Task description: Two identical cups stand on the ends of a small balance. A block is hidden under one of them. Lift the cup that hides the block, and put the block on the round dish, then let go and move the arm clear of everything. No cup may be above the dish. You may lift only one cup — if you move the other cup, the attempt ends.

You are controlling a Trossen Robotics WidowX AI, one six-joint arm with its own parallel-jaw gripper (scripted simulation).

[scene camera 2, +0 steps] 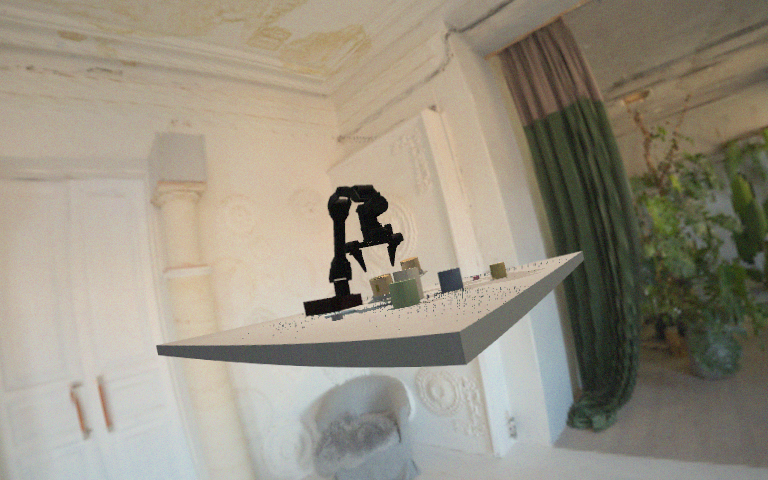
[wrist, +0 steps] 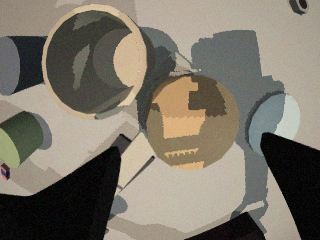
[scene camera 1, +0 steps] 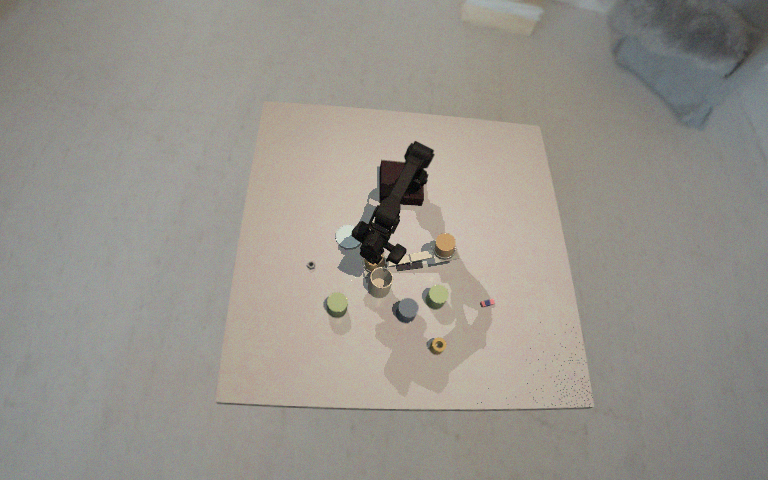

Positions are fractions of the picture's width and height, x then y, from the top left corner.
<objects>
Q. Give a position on a cup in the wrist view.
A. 0.60, 0.51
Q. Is my gripper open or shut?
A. Open.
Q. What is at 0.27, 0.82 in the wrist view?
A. My gripper.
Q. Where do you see a pale round dish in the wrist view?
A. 0.87, 0.47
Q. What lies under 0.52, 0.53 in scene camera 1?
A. My gripper.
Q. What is my gripper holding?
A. Nothing.
</objects>
